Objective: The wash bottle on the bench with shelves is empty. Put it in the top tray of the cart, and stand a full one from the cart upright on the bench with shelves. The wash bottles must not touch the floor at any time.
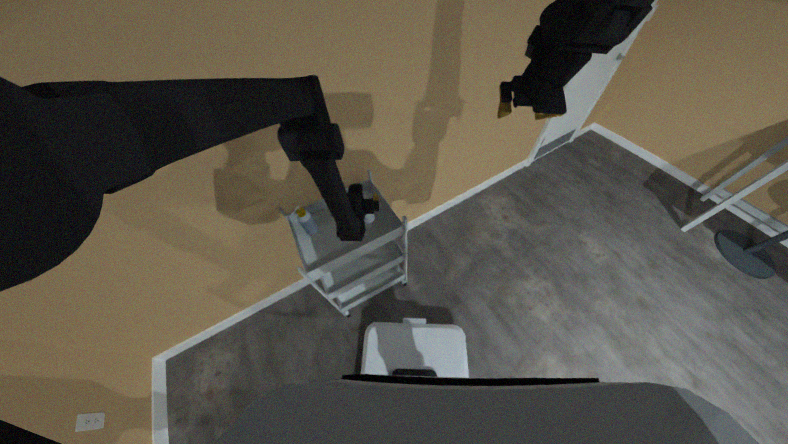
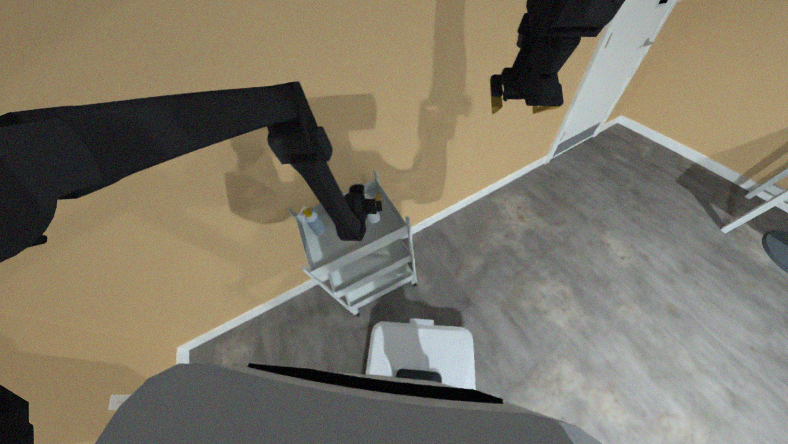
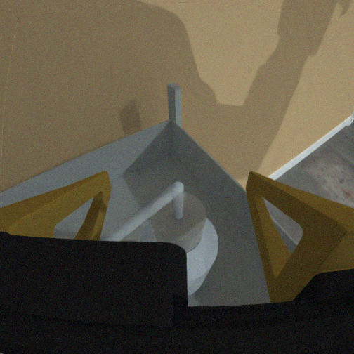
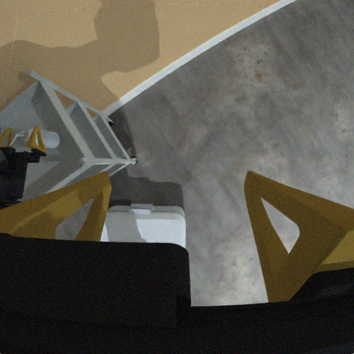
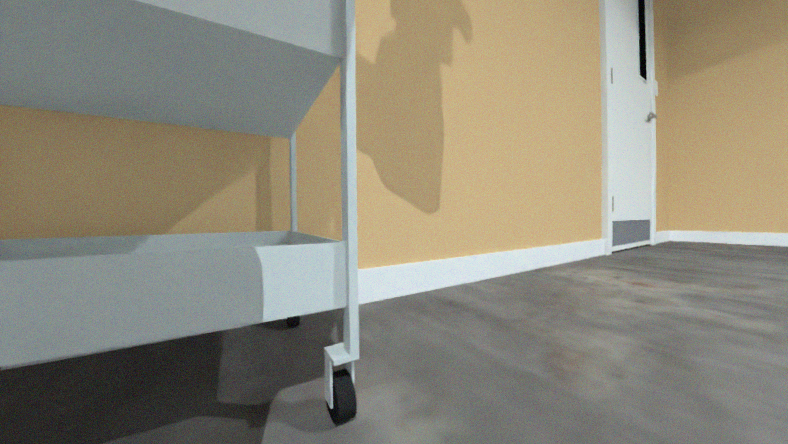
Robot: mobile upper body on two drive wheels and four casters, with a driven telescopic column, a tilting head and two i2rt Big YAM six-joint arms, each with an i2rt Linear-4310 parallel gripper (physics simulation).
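The grey cart stands by the wall. In its top tray, near a corner, a whitish wash bottle with a pale cap and bent nozzle appears upright. My left gripper is open at this bottle, holding nothing. A bluish wash bottle with a yellow cap stands at the tray's left side. My right gripper is open and empty, away from the cart. The bench with shelves cannot be made out.
A white rounded box lies low in front of the cart. A white door is in the wall to the right. Pale rails and a dark round base show at the far right.
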